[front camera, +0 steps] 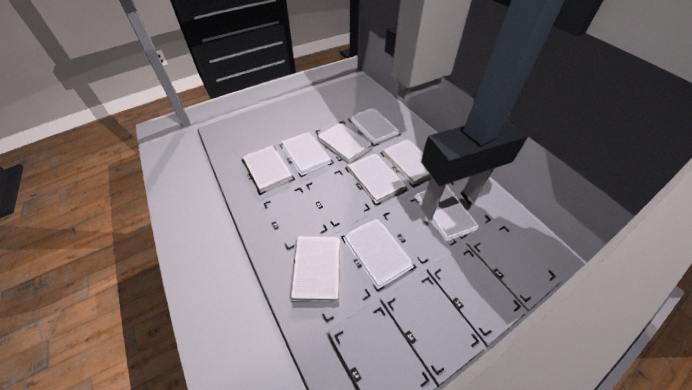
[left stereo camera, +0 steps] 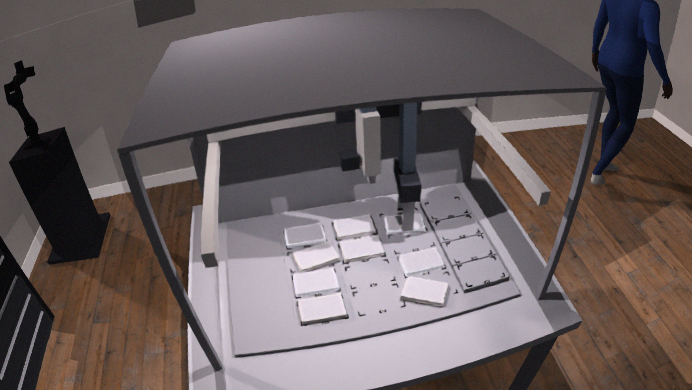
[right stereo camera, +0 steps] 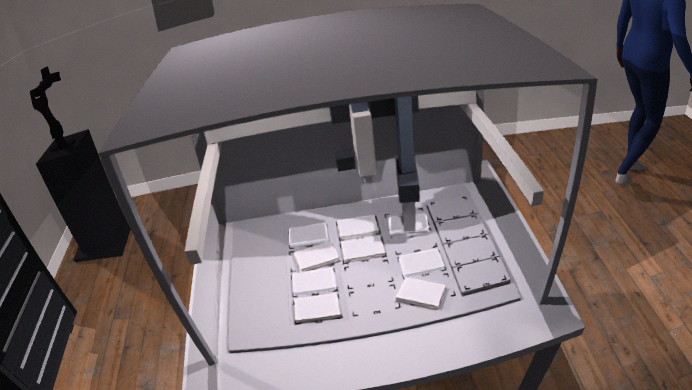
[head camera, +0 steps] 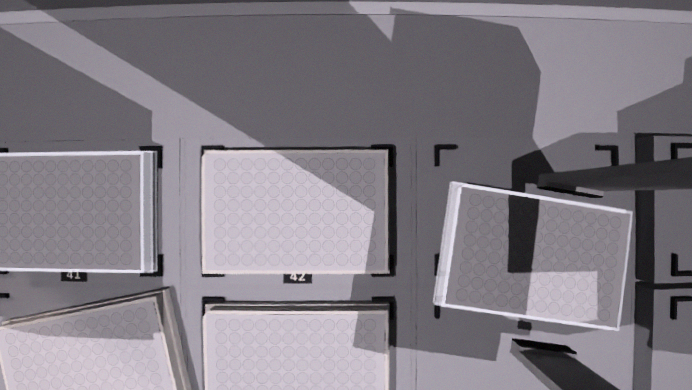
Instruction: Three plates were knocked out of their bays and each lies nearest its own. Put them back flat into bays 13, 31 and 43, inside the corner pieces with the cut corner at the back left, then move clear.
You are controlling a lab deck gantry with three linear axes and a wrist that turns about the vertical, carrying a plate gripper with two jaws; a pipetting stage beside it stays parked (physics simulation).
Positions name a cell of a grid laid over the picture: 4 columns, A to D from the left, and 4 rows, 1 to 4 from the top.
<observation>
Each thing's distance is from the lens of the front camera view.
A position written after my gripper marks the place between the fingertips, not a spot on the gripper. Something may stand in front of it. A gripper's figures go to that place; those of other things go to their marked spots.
my gripper (front camera: C3): 0.65 m
cream plate (front camera: B3): 0.55 m
</observation>
